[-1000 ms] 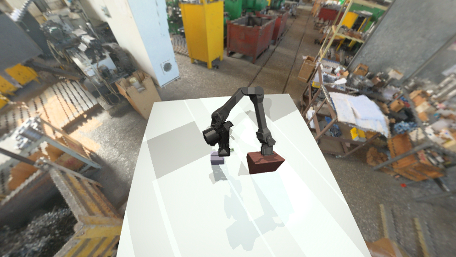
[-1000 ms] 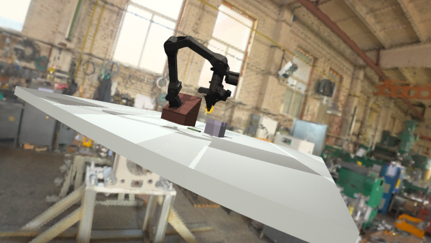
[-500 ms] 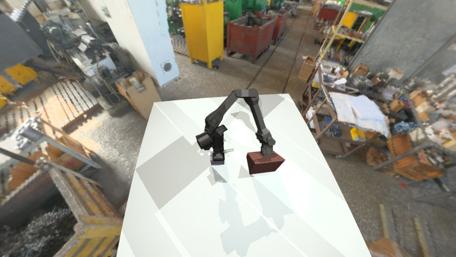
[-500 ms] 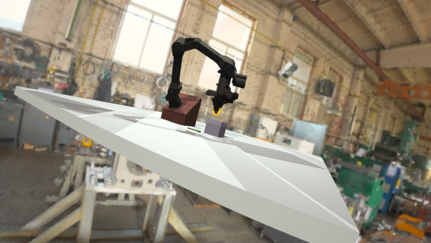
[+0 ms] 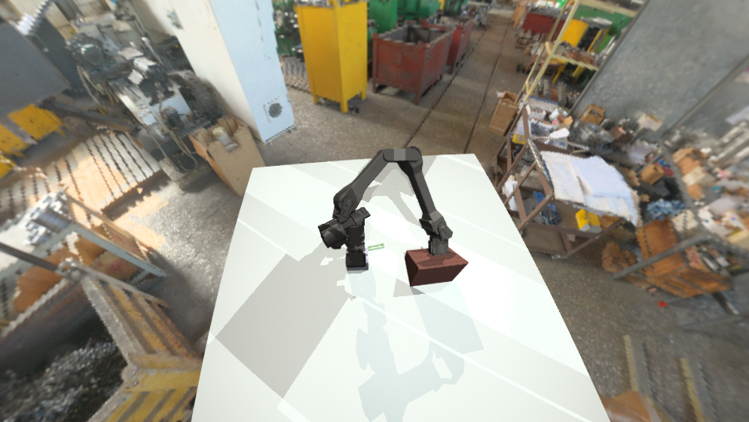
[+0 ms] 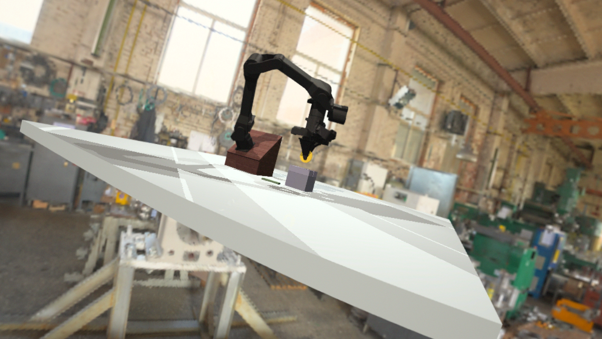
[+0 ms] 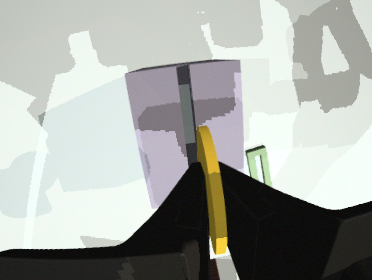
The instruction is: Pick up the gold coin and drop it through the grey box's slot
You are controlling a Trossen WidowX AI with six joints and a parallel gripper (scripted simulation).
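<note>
The gold coin lies 10 mm above my gripper tip.
</note>
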